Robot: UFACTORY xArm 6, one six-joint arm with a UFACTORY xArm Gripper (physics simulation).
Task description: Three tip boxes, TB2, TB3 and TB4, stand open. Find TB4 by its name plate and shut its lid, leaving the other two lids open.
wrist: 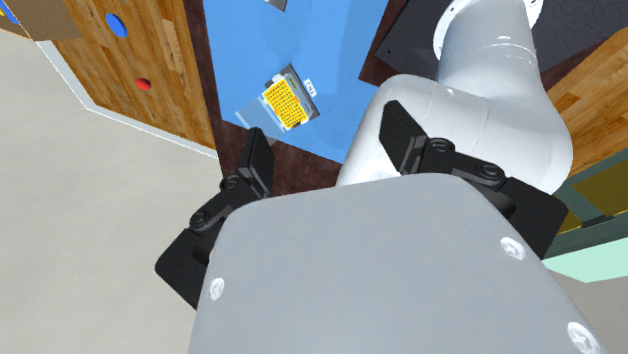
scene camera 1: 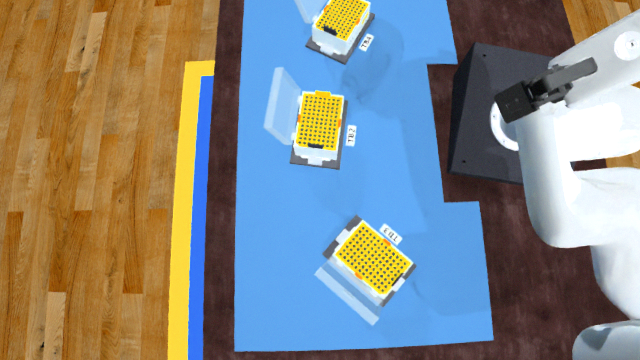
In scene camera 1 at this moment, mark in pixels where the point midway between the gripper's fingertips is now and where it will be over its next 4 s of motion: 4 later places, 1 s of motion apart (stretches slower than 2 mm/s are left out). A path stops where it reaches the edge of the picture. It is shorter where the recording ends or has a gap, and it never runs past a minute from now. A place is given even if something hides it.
My gripper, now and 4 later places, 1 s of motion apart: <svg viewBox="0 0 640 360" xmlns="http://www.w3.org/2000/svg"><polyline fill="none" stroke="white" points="525,100 521,104 436,111 277,3 271,44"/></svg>
